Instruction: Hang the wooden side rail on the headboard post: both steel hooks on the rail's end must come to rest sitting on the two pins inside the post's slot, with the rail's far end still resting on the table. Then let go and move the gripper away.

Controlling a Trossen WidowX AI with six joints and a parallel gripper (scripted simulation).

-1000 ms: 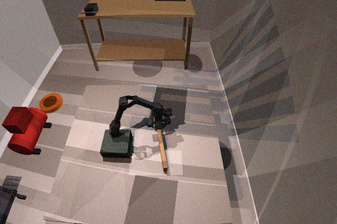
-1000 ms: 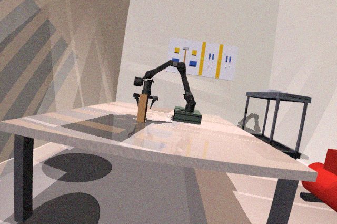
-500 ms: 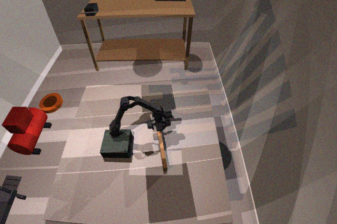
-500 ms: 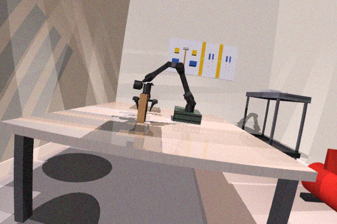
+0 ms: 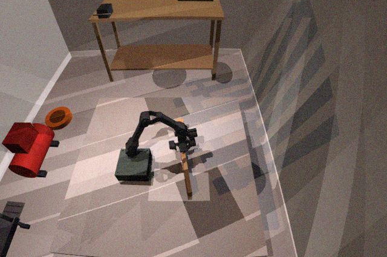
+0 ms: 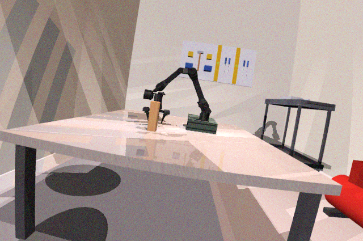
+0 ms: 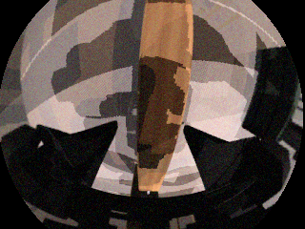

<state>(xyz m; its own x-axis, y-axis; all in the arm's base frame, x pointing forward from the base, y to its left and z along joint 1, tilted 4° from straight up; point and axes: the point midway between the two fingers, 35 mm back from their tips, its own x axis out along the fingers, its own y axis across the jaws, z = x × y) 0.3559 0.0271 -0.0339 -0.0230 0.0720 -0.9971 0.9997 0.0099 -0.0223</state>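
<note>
My gripper tip is 14 cm to the right of the wooden headboard post and 6 cm below it.
</note>
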